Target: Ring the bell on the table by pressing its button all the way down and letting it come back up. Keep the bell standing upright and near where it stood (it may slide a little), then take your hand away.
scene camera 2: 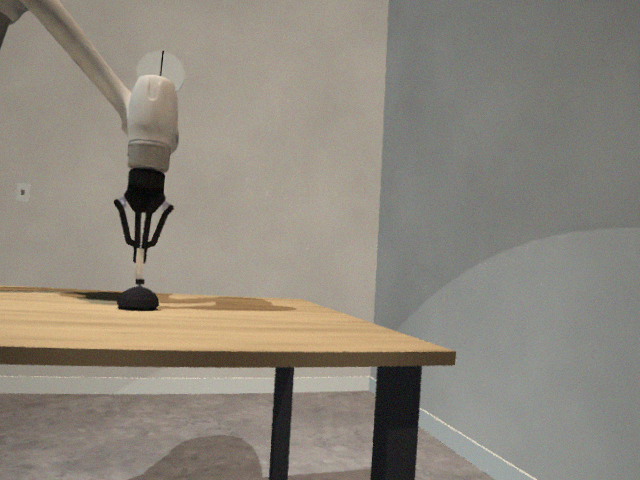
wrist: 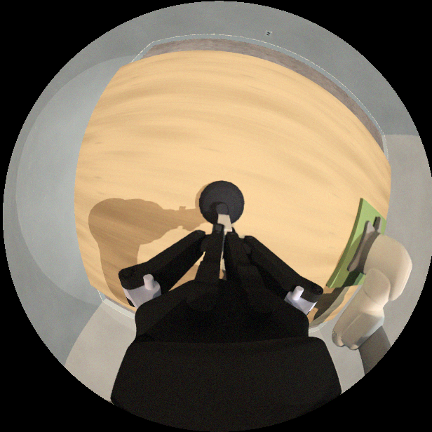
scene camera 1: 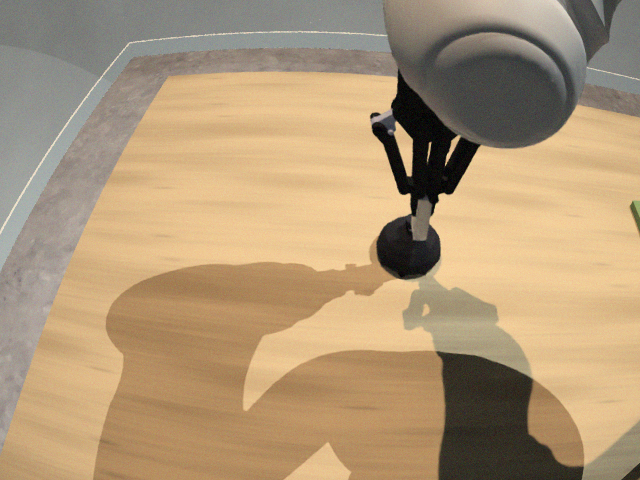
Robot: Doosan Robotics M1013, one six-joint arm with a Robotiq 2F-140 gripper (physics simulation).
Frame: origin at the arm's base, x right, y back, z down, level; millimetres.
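Seen in the pictures: gripper, between the fingertips: (scene camera 2: 138, 278) (scene camera 1: 418, 231).
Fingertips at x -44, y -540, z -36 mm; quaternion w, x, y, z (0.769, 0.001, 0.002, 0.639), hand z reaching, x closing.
Observation:
Offsets run from my fingertips to a thing's top centre. Level surfaces: height alone.
The bell @(dz +0, dx +20, dy -7 mm) (scene camera 1: 404, 258) (scene camera 2: 138, 300) (wrist: 220, 192), a dark dome, stands upright on the wooden table @(dz +62 mm) (scene camera 1: 248, 155) (scene camera 2: 310, 330) (wrist: 225, 110). Its small dark button @(dz +0, dx +20, dy -7 mm) (scene camera 2: 139, 282) (wrist: 221, 207) sits on top, with a short gap between button and dome in scene camera 2. My gripper (scene camera 1: 420, 231) (scene camera 2: 139, 271) (wrist: 222, 222) is shut and empty, pointing down. Its pale fingertips are right over the button, at or almost at its top; whether they touch it I cannot tell. In scene camera 1 they partly hide the button.
A green board (scene camera 1: 636, 212) (wrist: 346, 260) lies at the table's side, near the pale arm base (wrist: 390, 262). The white arm (scene camera 1: 485, 72) (scene camera 2: 153, 111) hangs above the bell. Its shadows fall across the table. The table's corner shows at the right of scene camera 2.

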